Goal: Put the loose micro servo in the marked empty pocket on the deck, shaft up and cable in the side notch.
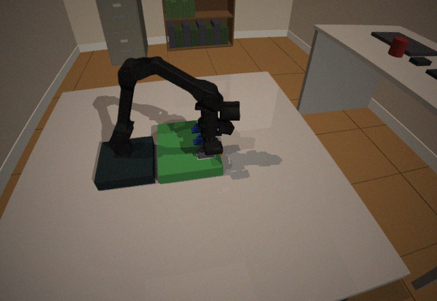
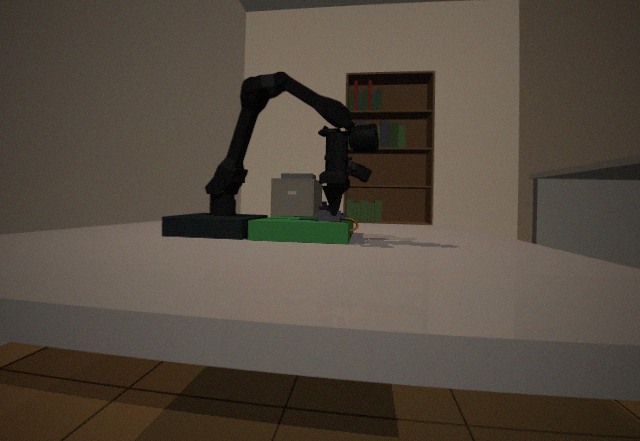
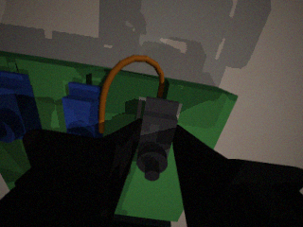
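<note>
My gripper tip is 130 mm past the green deck, 70 mm to the right of it and 40 mm above it.
</note>
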